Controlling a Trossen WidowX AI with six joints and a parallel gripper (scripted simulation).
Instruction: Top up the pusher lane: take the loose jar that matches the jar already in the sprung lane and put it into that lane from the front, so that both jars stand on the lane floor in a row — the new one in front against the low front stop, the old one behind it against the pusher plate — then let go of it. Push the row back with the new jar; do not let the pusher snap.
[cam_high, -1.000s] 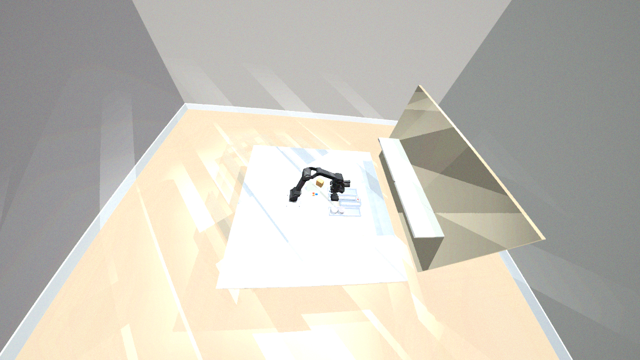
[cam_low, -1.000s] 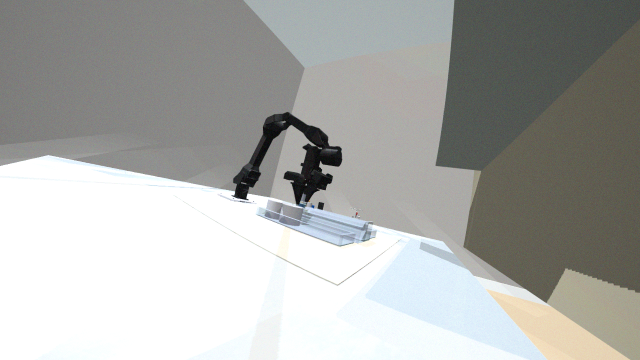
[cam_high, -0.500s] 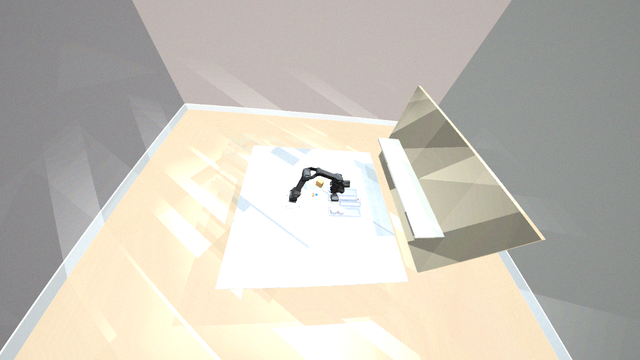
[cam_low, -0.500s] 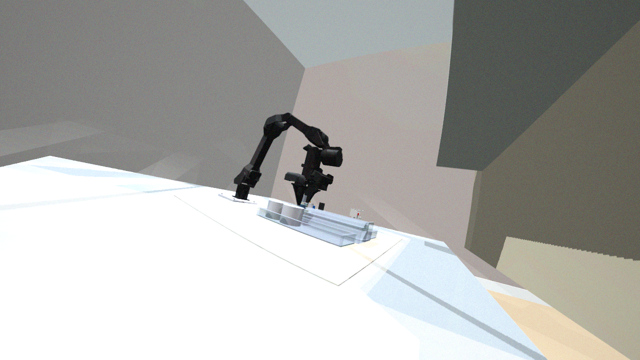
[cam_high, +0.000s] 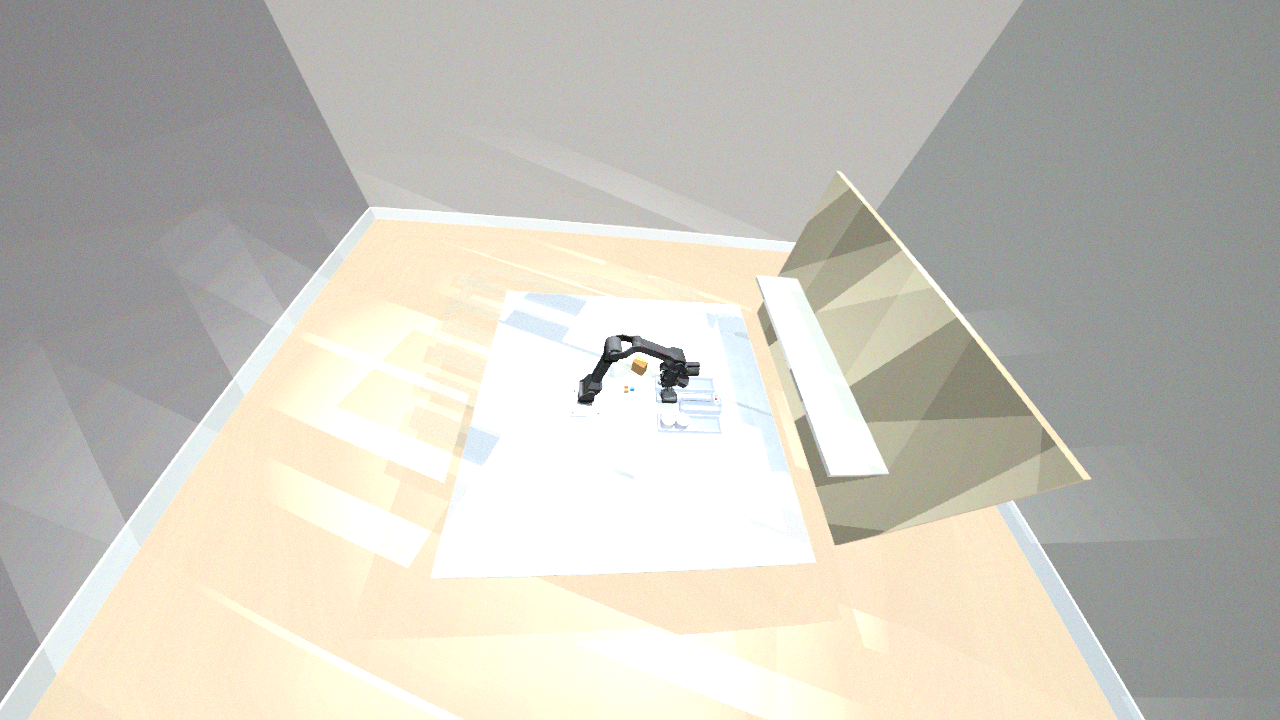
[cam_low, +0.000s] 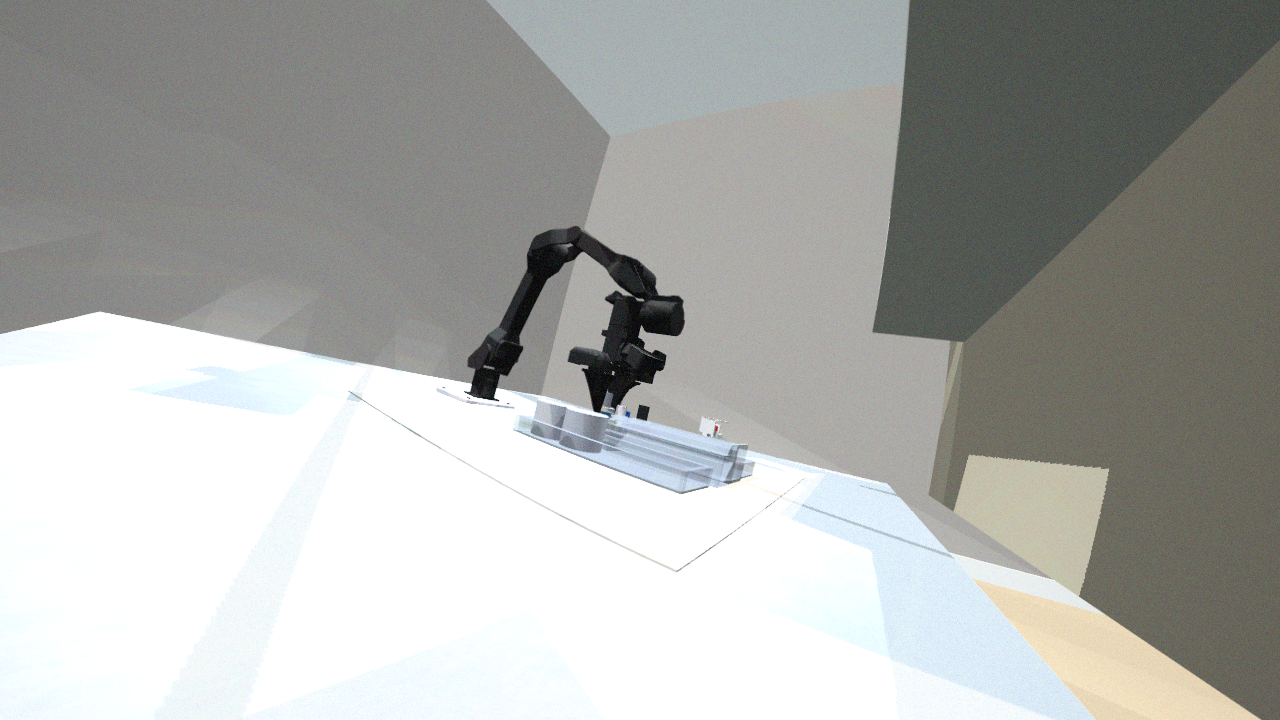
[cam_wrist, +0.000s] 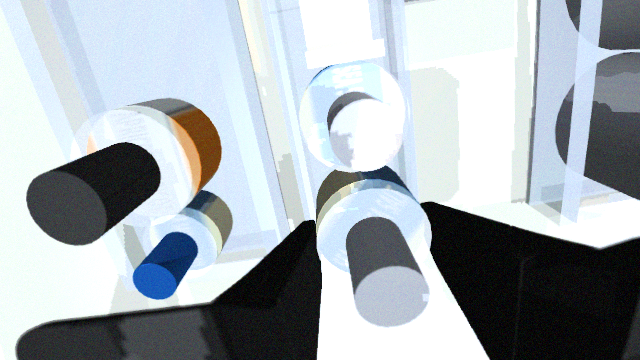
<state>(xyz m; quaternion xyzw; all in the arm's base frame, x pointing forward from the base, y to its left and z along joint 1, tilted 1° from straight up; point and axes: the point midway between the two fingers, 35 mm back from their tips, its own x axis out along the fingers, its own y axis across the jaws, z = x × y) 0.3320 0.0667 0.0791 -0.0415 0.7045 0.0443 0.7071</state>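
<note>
The clear rack is 14 cm ahead of my gripper tip, 1 cm to the right of it and 3 cm below it. From my gripper tip the other things lie so: brown box: 12 cm behind, 13 cm to the left, 1 cm below; white shelf: 50 cm ahead, 6 cm to the left, 32 cm above.
</note>
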